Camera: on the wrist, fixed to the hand. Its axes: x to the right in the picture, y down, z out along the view.
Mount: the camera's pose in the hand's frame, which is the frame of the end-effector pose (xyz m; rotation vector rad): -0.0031 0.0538 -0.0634 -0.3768 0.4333 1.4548
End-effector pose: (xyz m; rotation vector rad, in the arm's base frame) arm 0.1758 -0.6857 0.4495 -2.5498 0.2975 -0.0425
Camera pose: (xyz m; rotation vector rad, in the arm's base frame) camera 0.1560 -0.7628 0.4736 -2.0001 2.3497 0.0224
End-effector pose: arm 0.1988 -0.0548 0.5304 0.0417 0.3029 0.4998
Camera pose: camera 0.1524 -0.0112 0.4768 -0.2383 0.5765 2.0183
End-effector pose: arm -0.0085 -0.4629 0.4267 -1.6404 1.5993 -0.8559
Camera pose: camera -0.0911 -0.4620 0.4167 -0.1047 2.6732 -0.0788
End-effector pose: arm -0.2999 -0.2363 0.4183 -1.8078 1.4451 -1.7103
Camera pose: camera -0.3792 -0.2324 0.3933 -0.0613 2.3826 -0.9907
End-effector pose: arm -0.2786 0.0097 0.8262 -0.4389 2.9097 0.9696
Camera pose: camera -0.2876 0.0140 0.9088 -1.1405 -1.7989 -0.9321
